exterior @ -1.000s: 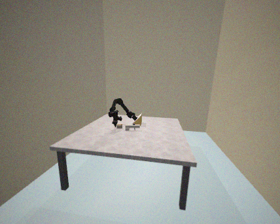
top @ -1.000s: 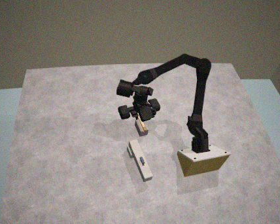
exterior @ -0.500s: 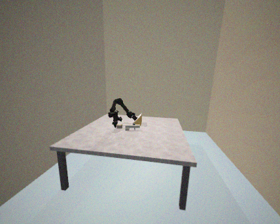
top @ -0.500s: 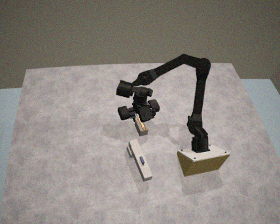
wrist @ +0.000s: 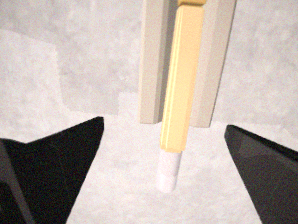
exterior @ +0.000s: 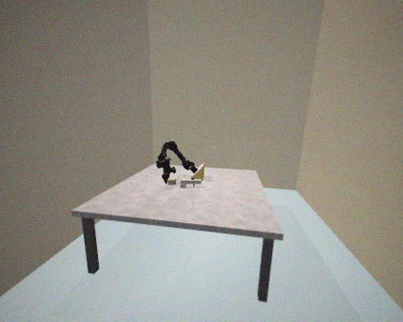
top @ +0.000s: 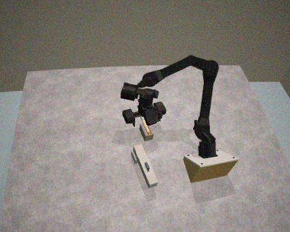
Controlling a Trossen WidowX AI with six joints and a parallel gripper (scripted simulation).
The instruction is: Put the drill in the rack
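The drill lies 3 cm to the left of my gripper tip and 2 cm above it. Round my gripper tip: rack: 1 cm behind, 5 cm to the left; blue key: 3 cm ahead, 25 cm to the left, 3 cm above; holder block: 4 cm ahead, 22 cm to the left, 2 cm above.
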